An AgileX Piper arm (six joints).
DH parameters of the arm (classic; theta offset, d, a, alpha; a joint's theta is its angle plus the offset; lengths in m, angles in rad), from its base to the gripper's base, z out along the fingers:
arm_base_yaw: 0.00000 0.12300 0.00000 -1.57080
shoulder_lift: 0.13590 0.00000 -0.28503 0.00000
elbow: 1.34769 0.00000 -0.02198 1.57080
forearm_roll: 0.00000 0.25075 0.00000 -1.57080
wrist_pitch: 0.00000 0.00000 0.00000 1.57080
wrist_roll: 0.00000 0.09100 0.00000 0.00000
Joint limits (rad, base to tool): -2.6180..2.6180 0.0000..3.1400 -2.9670..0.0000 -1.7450..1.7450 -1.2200..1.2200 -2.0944..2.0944
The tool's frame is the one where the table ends.
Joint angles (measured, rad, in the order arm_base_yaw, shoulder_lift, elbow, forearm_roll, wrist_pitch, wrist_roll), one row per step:
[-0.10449, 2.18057, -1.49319, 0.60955, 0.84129, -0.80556]
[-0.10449, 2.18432, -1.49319, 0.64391, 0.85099, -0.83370]
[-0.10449, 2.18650, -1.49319, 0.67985, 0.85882, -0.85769]
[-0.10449, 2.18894, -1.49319, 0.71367, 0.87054, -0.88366]
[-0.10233, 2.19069, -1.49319, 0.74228, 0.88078, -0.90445]
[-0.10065, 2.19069, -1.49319, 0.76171, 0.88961, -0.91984]
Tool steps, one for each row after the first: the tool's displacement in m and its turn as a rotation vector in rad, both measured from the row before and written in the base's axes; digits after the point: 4 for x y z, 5 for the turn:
[0.0002, 0.0022, -0.0005, 0.02561, -0.00344, 0.00986]
[0.0005, 0.0022, 0.0003, 0.02703, -0.00562, 0.00422]
[0.0001, 0.0022, 0.0002, 0.02660, -0.00405, 0.00894]
[0.0001, 0.0028, 0.0004, 0.02301, -0.00362, 0.00877]
[-0.0001, 0.0021, 0.0008, 0.01612, -0.00334, 0.00820]

